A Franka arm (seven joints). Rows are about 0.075 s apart.
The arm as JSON. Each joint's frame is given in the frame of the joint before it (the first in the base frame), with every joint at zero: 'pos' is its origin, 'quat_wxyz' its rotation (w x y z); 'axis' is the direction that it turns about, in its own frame. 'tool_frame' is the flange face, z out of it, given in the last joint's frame.
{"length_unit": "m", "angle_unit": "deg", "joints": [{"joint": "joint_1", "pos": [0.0, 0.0, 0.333], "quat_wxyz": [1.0, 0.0, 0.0, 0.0], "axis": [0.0, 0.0, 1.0]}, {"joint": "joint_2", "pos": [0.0, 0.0, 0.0], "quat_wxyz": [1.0, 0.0, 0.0, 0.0], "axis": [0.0, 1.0, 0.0]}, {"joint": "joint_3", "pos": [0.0, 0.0, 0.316], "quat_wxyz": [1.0, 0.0, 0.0, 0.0], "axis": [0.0, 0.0, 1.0]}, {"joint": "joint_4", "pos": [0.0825, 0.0, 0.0], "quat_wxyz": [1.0, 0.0, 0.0, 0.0], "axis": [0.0, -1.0, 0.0]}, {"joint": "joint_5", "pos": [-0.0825, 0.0, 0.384], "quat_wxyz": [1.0, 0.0, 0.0, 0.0], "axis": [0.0, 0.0, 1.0]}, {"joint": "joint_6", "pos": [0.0, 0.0, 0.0], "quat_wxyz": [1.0, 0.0, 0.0, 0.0], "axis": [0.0, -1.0, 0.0]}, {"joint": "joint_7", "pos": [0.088, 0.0, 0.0], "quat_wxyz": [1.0, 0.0, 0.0, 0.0], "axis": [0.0, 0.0, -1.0]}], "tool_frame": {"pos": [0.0, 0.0, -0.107], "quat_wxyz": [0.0, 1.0, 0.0, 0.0]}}
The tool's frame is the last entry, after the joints.
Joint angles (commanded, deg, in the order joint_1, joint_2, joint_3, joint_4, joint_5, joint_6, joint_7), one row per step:
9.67 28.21 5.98 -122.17 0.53 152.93 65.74
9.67 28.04 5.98 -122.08 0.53 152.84 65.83
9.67 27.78 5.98 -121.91 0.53 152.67 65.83
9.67 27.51 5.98 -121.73 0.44 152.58 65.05
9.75 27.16 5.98 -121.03 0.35 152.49 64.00
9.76 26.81 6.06 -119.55 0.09 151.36 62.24
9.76 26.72 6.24 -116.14 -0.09 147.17 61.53
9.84 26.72 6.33 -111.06 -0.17 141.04 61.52
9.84 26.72 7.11 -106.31 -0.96 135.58 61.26
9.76 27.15 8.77 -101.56 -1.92 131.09 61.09
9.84 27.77 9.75 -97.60 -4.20 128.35 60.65
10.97 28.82 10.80 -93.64 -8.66 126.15 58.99
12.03 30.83 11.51 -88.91 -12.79 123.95 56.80
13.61 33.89 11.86 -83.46 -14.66 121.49 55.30
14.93 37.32 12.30 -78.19 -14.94 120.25 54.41
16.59 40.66 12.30 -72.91 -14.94 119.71 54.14
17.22 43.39 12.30 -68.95 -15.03 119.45 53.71
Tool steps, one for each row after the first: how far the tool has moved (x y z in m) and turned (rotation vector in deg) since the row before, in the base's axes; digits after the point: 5 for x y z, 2 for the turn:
0.00090 0.00018 0.00212 0.03 -0.16 -0.09
0.00152 0.00030 0.00339 0.04 -0.26 0.00
0.00172 0.00039 0.00371 -0.01 -0.42 0.85
0.00507 0.00196 0.00786 0.12 -1.02 1.17
0.00813 0.00283 0.01139 -0.06 -0.84 2.04
0.01377 0.00493 0.01697 -0.26 0.59 1.05
0.01876 0.00571 0.02568 -0.30 1.00 0.27
0.01409 0.01086 0.02649 -0.42 0.54 1.52
0.01089 0.01816 0.02516 -0.02 0.03 2.09
0.01020 0.01164 0.02015 -1.09 -1.17 2.54
0.00613 0.02235 0.01666 -2.79 -2.04 5.81
0.00969 0.01796 0.01158 -2.79 -1.81 5.35
0.00942 0.02118 0.00374 -1.26 -0.49 3.39
0.00939 0.02061 -0.00090 0.57 -0.40 1.90
0.00868 0.02096 0.00032 1.02 -1.05 1.16
0.00921 0.00811 -0.00287 0.65 -0.72 0.50

